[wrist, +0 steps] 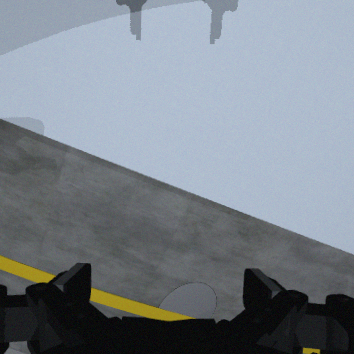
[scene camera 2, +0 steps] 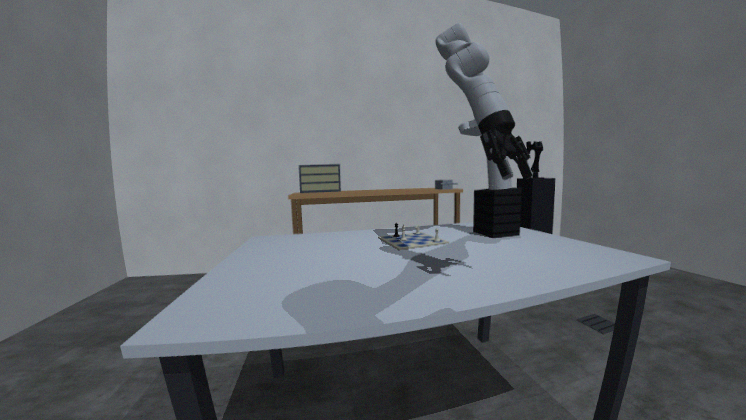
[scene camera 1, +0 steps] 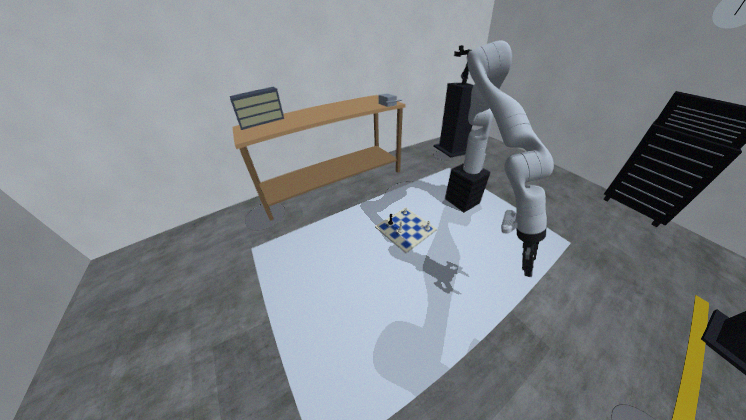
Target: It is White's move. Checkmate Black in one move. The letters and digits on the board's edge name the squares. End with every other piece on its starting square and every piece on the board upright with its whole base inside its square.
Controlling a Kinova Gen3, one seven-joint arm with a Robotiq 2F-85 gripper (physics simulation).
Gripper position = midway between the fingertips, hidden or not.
Observation:
In view: the gripper [scene camera 2: 519, 178] and a chessboard [scene camera 1: 414, 232].
The gripper also shows in the wrist view [wrist: 167, 283]. The wrist view does not show the chessboard: it is out of frame.

